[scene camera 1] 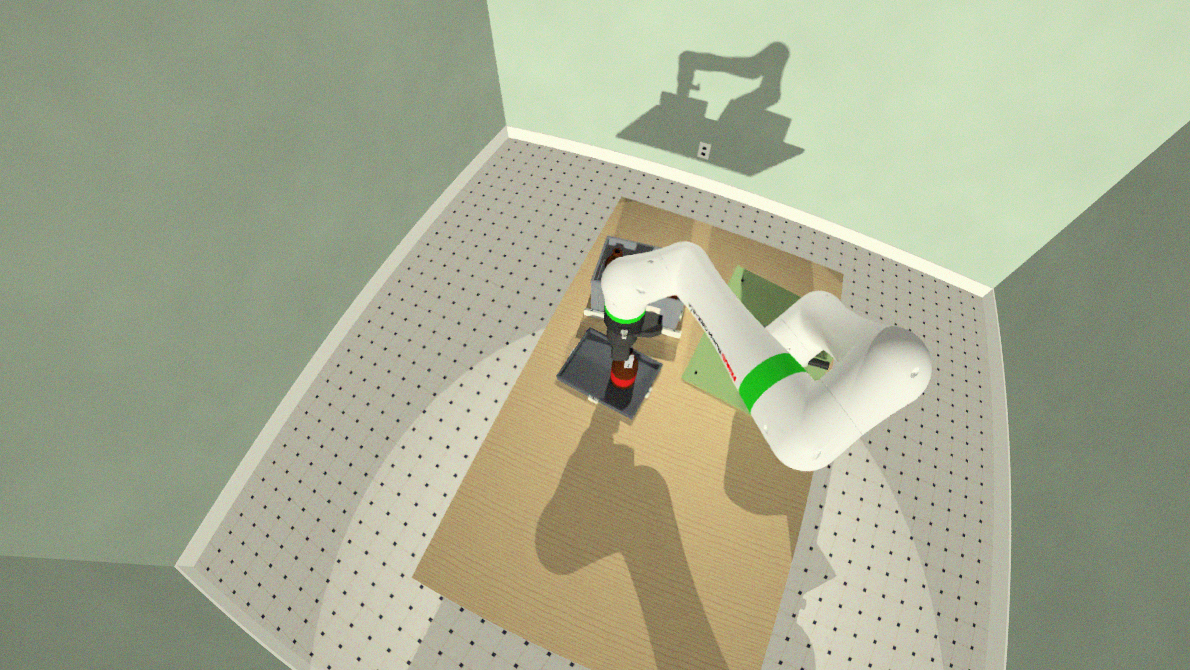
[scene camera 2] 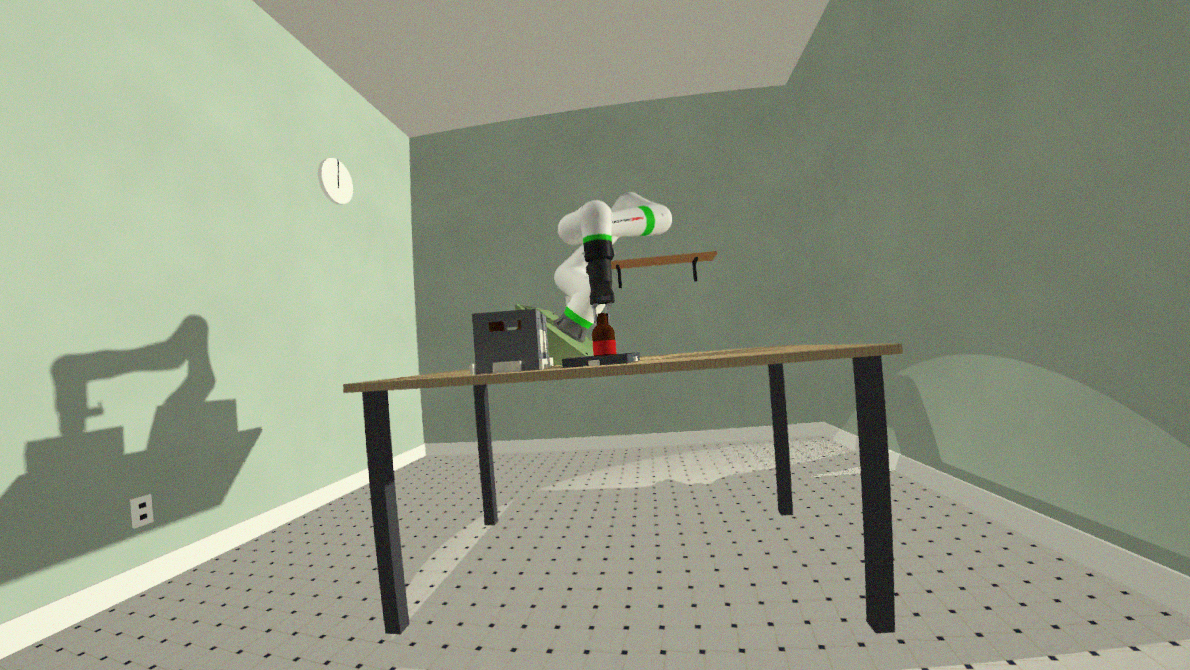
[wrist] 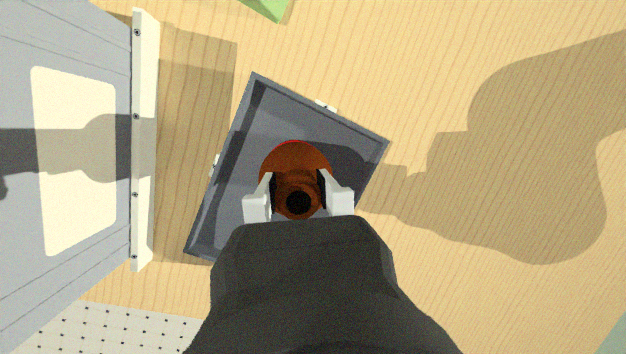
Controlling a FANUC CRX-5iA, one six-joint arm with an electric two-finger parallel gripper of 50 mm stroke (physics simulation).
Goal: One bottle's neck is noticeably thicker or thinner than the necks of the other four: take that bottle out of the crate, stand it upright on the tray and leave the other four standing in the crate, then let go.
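Seen in the pictures: gripper, fingertip midpoint: (scene camera 1: 627, 359) (scene camera 2: 602, 324) (wrist: 296, 183); arm's base, link origin: (scene camera 2: 568, 332).
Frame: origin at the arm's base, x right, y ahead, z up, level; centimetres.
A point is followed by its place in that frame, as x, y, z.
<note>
My gripper (scene camera 1: 622, 356) @[-17.0, 35.4, 0.0] (scene camera 2: 601, 311) @[-17.0, 35.4, 0.0] (wrist: 296, 183) @[-17.0, 35.4, 0.0] is shut on the neck of a brown bottle (scene camera 1: 622, 372) @[-20.4, 35.6, -1.6] (scene camera 2: 603, 339) @[-17.4, 39.6, -5.1] (wrist: 295, 159) @[-16.4, 33.6, -0.7] with a red label. The bottle is upright, within the outline of the dark grey tray (scene camera 1: 582, 371) @[-19.8, 47.8, -12.1] (scene camera 2: 576, 362) @[-10.2, 51.7, -11.3] (wrist: 300, 120) @[-16.3, 29.8, -12.1]. The tray's rim hides the bottle's base in scene camera 2, so I cannot tell if it touches the tray floor. The grey crate (scene camera 1: 597, 297) @[0.4, 51.3, -2.5] (scene camera 2: 506, 345) @[9.3, 54.3, -5.0] (wrist: 15, 225) @[1.4, 43.4, 1.0] stands beside the tray. A brown bottle top (scene camera 1: 616, 252) @[14.2, 50.7, 3.6] shows in it; the arm hides much of its inside.
A light green angled panel piece (scene camera 1: 770, 297) @[12.0, 3.3, 9.3] (wrist: 267, 7) @[-9.4, 19.5, -10.2] stands on the wooden table (scene camera 1: 599, 516) @[-57.0, 27.4, -12.6] (scene camera 2: 749, 352) @[-61.7, 40.5, -12.6] (wrist: 430, 60) @[-31.0, 16.9, -12.6] near the arm's base. A white strip (wrist: 142, 130) @[1.0, 36.5, -9.9] runs along the crate's foot, between crate and tray. A brown shelf (scene camera 2: 666, 260) hangs on the wall behind.
</note>
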